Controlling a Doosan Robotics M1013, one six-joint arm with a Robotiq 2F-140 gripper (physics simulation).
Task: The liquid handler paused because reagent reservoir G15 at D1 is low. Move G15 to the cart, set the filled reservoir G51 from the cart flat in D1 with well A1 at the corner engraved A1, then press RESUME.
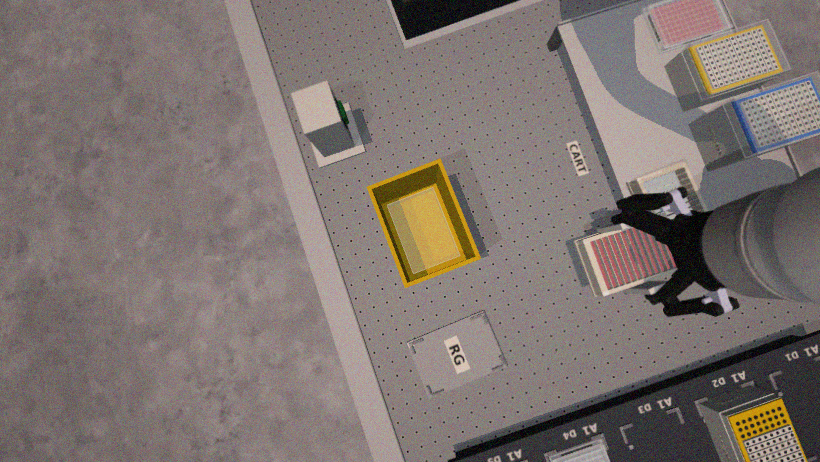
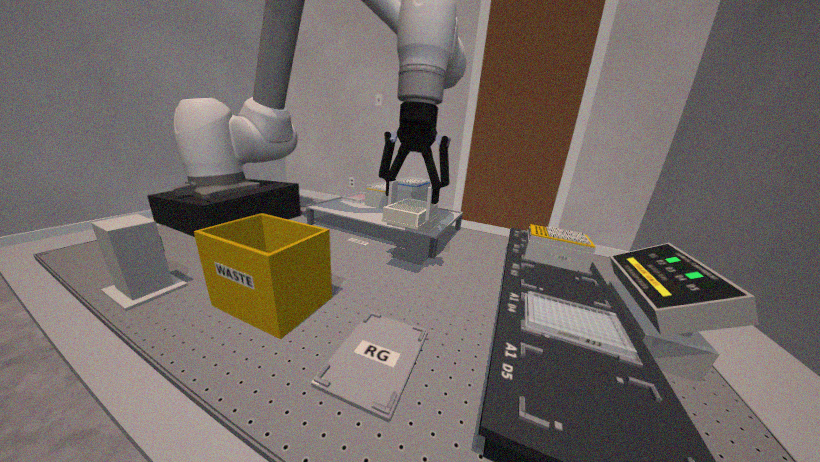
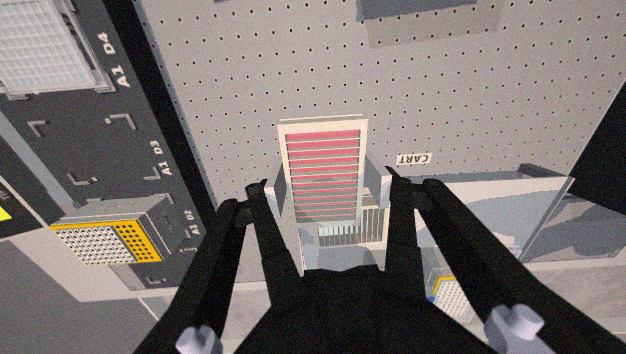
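Seen in the pictures: gripper, fingertip midpoint: (image 1: 619, 257) (image 2: 409, 215) (image 3: 323, 164); arm's base, link origin: (image 2: 220, 190).
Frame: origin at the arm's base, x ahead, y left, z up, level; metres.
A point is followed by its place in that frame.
My gripper (image 1: 634, 258) @(y 0.048, x 0.669, z 0.034 m) (image 2: 410, 189) (image 3: 323, 164) @(y 0.048, x 0.669, z 0.034 m) is shut on a cream reservoir with red troughs (image 1: 628, 258) @(y 0.051, x 0.672, z 0.051 m) (image 3: 323, 171) @(y 0.050, x 0.670, z 0.048 m), gripped across its short sides and held level. It hangs over the near left corner of the cart (image 1: 608, 115) @(y 0.144, x 0.447, z -0.034 m) (image 2: 343, 215) @(y 0.120, x 0.418, z -0.034 m) (image 3: 491, 198) @(y 0.153, x 0.378, z -0.034 m). A second reservoir with pale grey troughs (image 1: 659, 181) @(y 0.181, x 0.578, z -0.027 m) (image 3: 350, 226) @(y 0.177, x 0.624, z -0.006 m) stands on the cart right below the held one and is partly hidden by it. The black deck (image 1: 659, 424) @(y 0.050, x 0.938, z -0.034 m) (image 2: 573, 396) @(y -0.211, x 0.982, z -0.034 m) (image 3: 130, 162) @(y 0.057, x 0.959, z -0.034 m) lies in front; its D1 label (image 1: 800, 351) @(y 0.300, x 0.899, z -0.034 m) shows at the frame edge. The control panel (image 2: 677, 281) @(y 0.005, x 1.133, z 0.034 m) stands right of the deck.
A yellow waste bin (image 1: 375, 198) @(y -0.267, x 0.480, z 0.034 m) (image 2: 269, 275) @(y -0.263, x 0.617, z 0.013 m), an RG plate (image 1: 481, 338) @(y -0.169, x 0.743, z -0.086 m) (image 2: 372, 353) @(y -0.222, x 0.752, z -0.085 m) and a grey block (image 1: 320, 117) @(y -0.312, x 0.334, z 0.036 m) (image 2: 131, 252) @(y -0.324, x 0.350, z -0.006 m) stand on the table. Yellow (image 1: 735, 58) @(y 0.325, x 0.435, z 0.031 m) and blue (image 1: 778, 114) @(y 0.320, x 0.542, z 0.064 m) tip boxes stand on the cart. The deck bears a yellow tip box (image 2: 558, 238) @(y 0.127, x 0.981, z 0.027 m) (image 3: 108, 237) @(y 0.145, x 0.974, z 0.031 m) and a clear plate (image 2: 576, 324) @(y -0.102, x 0.995, z -0.020 m).
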